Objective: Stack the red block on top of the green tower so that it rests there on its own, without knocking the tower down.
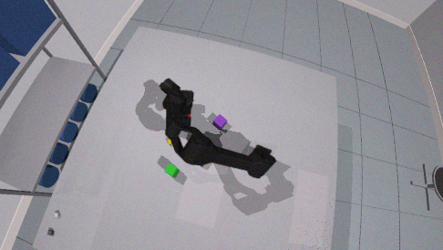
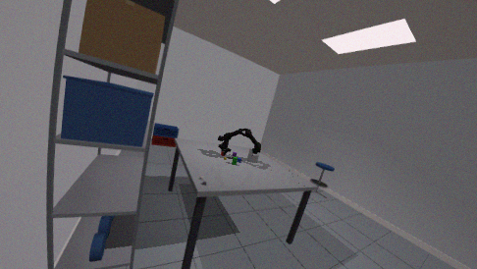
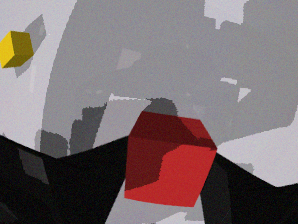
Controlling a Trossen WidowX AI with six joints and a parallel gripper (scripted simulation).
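My gripper tip is now 20 mm short of the small yellow block and 140 mm to the right of it. The rest, counted from my gripper tip: blue block 140 mm behind, 170 mm to the left, 10 mm above; then red block 10 mm above; then purple block 160 mm behind, 30 mm to the right, 20 mm above.
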